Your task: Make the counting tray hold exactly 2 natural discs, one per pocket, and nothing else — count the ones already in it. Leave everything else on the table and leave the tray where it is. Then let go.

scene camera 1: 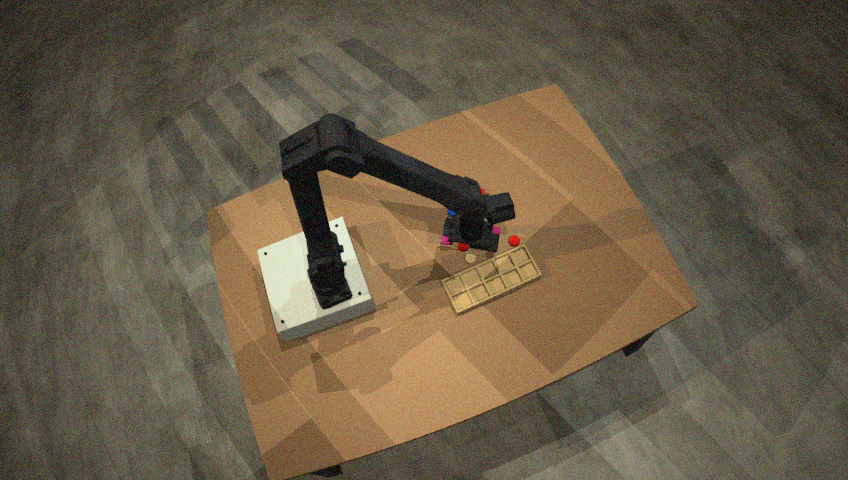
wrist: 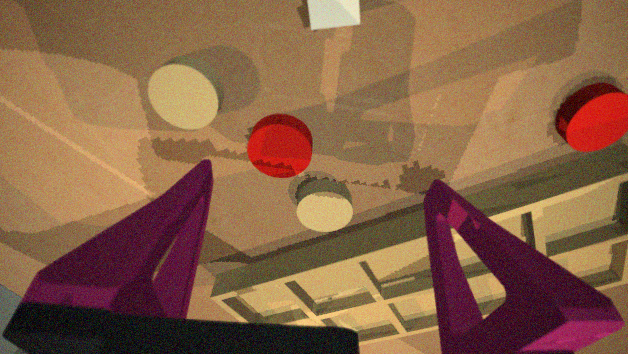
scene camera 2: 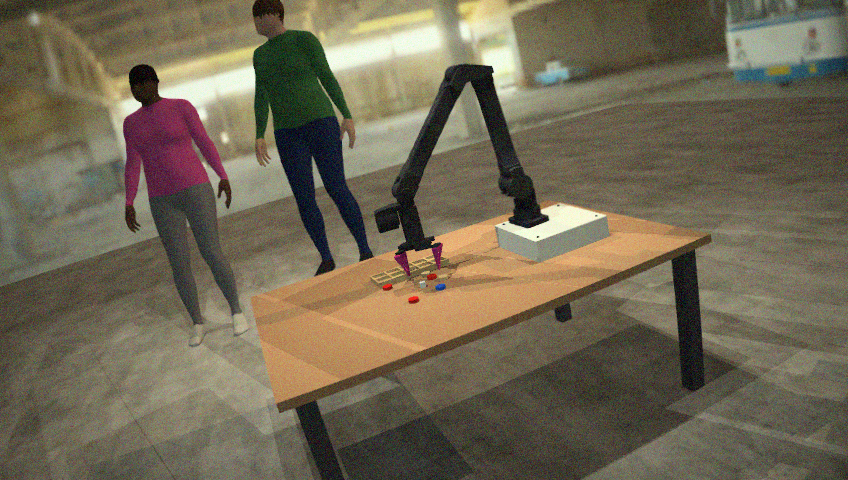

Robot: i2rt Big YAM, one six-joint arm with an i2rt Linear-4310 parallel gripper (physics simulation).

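The counting tray (scene camera 1: 499, 295) (scene camera 2: 380, 280) (wrist: 280, 267) is pale wood with two rows of square pockets. I can make out no disc in its pockets in scene camera 1; a finger covers part of it in the wrist view. A natural disc (scene camera 1: 470, 258) (scene camera 2: 424, 273) (wrist: 325, 212) lies on the table close to the tray's long side, beside a red disc (scene camera 1: 462, 246) (scene camera 2: 432, 276) (wrist: 280, 147). A second natural disc (scene camera 2: 442, 275) (wrist: 183, 96) lies farther from the tray. My gripper (scene camera 2: 423, 271) (wrist: 324, 180) is open and empty, above the table near the first natural disc and red disc.
Another red disc (scene camera 1: 514, 240) (scene camera 2: 387, 287) (wrist: 600, 120) lies near the tray. A third red disc (scene camera 1: 482, 191) (scene camera 2: 413, 299), a blue disc (scene camera 1: 451, 212) (scene camera 2: 440, 286) and a white block (scene camera 2: 422, 284) (wrist: 335, 12) lie farther from the tray.
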